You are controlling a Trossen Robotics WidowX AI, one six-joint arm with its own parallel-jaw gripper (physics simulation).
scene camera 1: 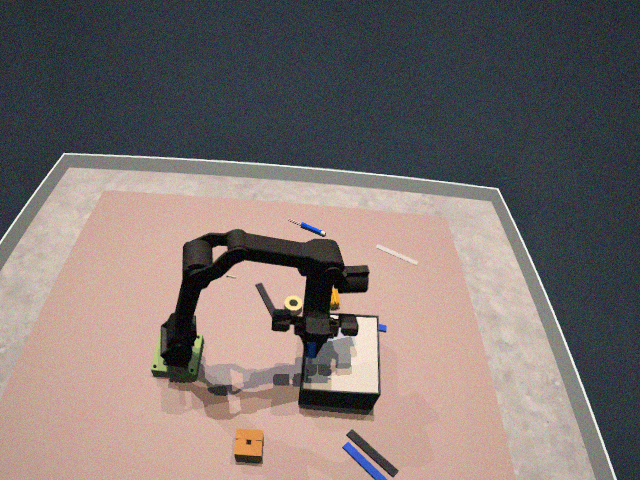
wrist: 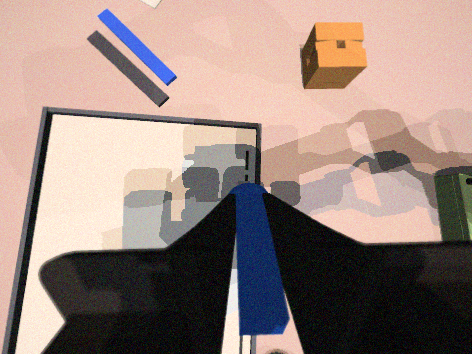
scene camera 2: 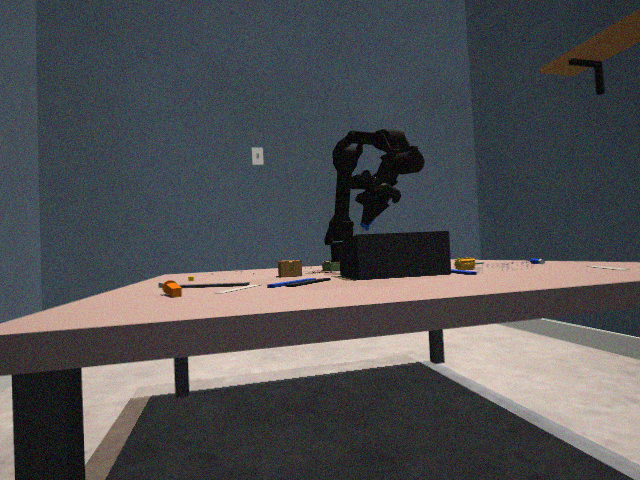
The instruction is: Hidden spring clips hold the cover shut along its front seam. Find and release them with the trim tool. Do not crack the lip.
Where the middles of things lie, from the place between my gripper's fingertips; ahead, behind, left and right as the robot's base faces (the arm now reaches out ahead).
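Scene:
Cover (scene camera 1: 345,363): my hand 80 mm short of it, 40 mm to the right of it, 50 mm above it. Blue trim tool (wrist: 262,308): 20 mm to the left of my hand. Going by their middles, of the things named here the blue trim tool is the nearest to my hand.

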